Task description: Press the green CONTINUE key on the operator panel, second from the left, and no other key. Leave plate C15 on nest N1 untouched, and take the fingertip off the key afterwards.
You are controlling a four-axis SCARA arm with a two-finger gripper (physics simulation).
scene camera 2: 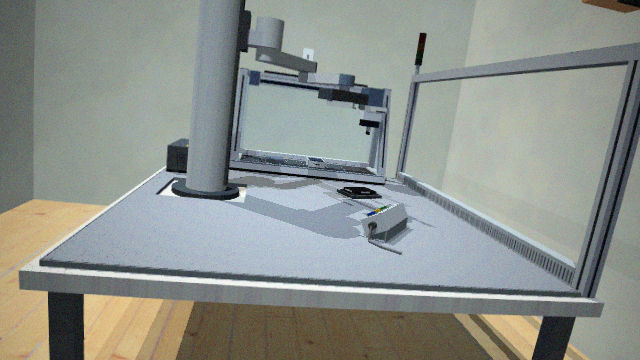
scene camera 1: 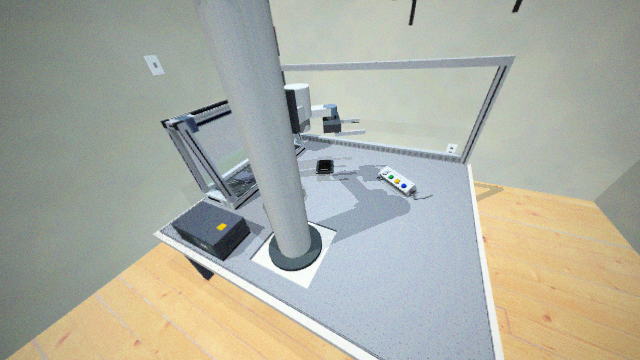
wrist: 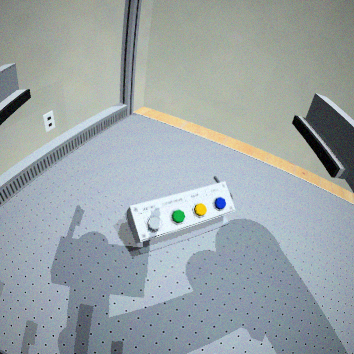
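Where they show: gripper, between the fingertips: (scene camera 2: 371, 108) (scene camera 1: 362, 125) (wrist: 162, 80); arm's base, origin of its link: (scene camera 2: 205, 192) (scene camera 1: 295, 245).
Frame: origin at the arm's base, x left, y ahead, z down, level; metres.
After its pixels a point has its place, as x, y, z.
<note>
The operator panel (scene camera 1: 411, 190) {-0.432, 0.524, -0.066} (scene camera 2: 392, 220) {-0.397, 0.602, -0.065} (wrist: 186, 199) {-0.348, 0.597, -0.089} is a white sloped box with a row of keys. The green key (scene camera 1: 391, 177) {-0.313, 0.588, -0.079} (scene camera 2: 383, 207) {-0.319, 0.594, -0.084} (wrist: 178, 216) {-0.306, 0.592, -0.081} is second from the left in the wrist view, between the white key (wrist: 154, 223) {-0.266, 0.622, -0.081} and the yellow key (wrist: 200, 209) {-0.346, 0.563, -0.081}; the blue key (wrist: 220, 203) {-0.385, 0.532, -0.081} is at the right end. My gripper (scene camera 1: 361, 126) {-0.128, 0.557, -0.391} (wrist: 162, 80) {-0.128, 0.557, -0.391} is wide open and empty, high above the table and apart from the panel. The black nest (scene camera 1: 325, 166) {0.140, 0.618, -0.038} (scene camera 2: 359, 192) {0.108, 0.628, -0.035} holds a dark flat piece; its label is unreadable. The nest does not show in the wrist view.
The round column (scene camera 1: 295, 210) {-0.070, -0.028, -0.291} (scene camera 2: 212, 125) {-0.074, 0.013, -0.260} stands on the table. A framed unit (scene camera 1: 187, 160) {0.664, 0.050, -0.307} (scene camera 2: 387, 145) {0.496, 0.849, -0.220} and a dark box (scene camera 1: 212, 230) {0.323, -0.151, -0.128} (scene camera 2: 176, 157) {0.249, -0.165, -0.079} stand beyond or beside it. A tall frame (scene camera 1: 485, 112) {-0.705, 1.004, -0.353} (scene camera 2: 605, 170) {-0.695, 1.004, -0.319} borders one table edge. A cable leaves the panel's blue-key end.
</note>
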